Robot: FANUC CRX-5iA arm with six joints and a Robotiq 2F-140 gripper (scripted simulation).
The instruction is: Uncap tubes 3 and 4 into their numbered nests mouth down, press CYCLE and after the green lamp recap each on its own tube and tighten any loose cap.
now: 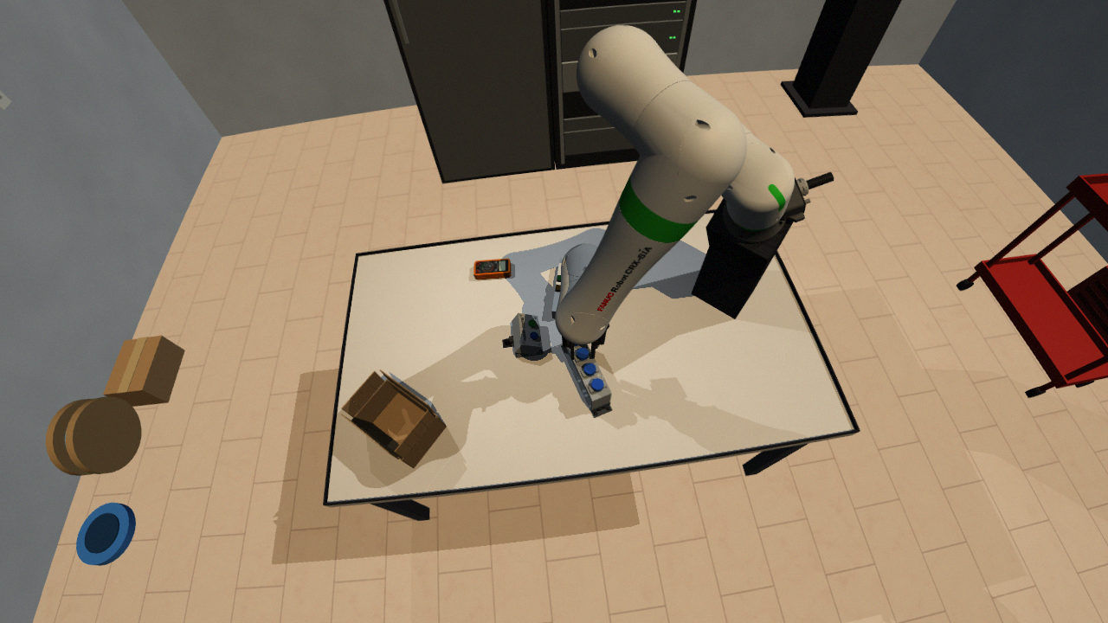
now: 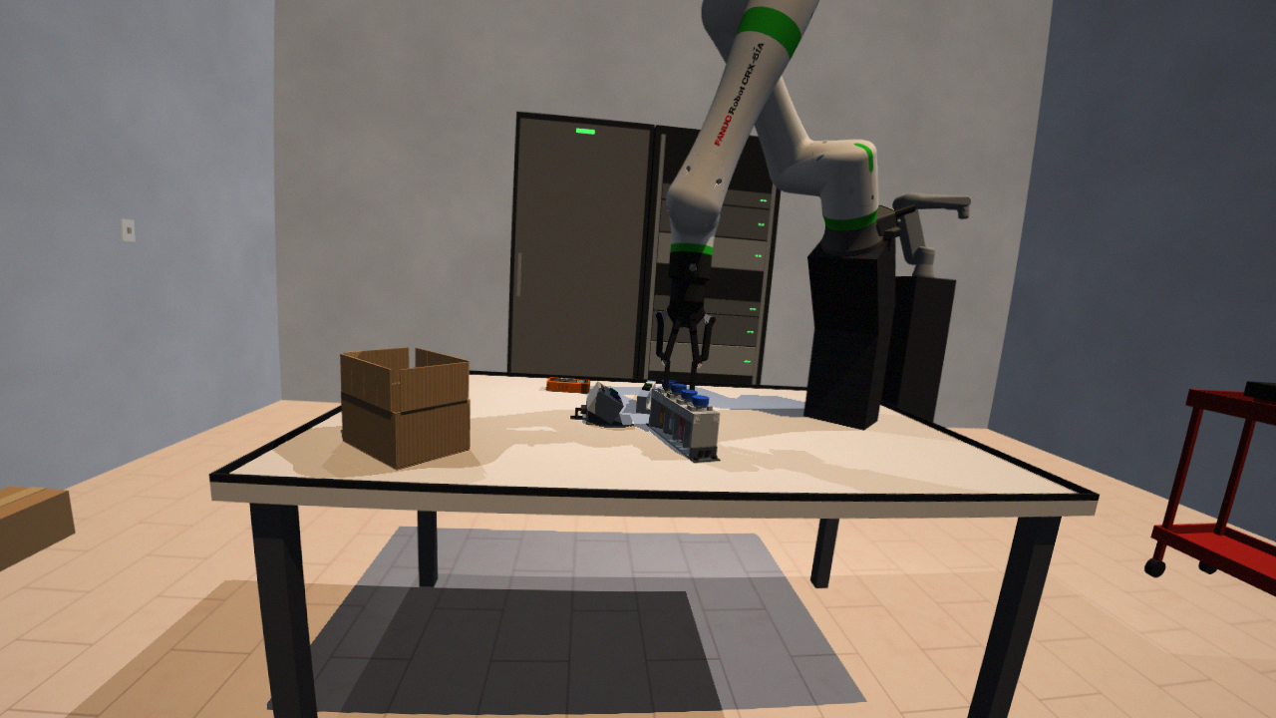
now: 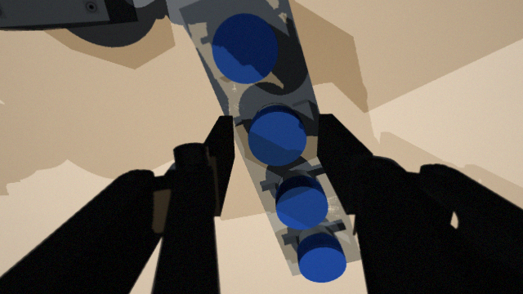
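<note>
My gripper is now 30 mm above the blue cap. The rest, counted from my hand: blue cycle key: 140 mm ahead, 110 mm to the right, 80 mm below; key housing: 160 mm ahead, 130 mm to the right, 90 mm below; green ready key: 140 mm ahead, 150 mm to the right, 80 mm below.
</note>
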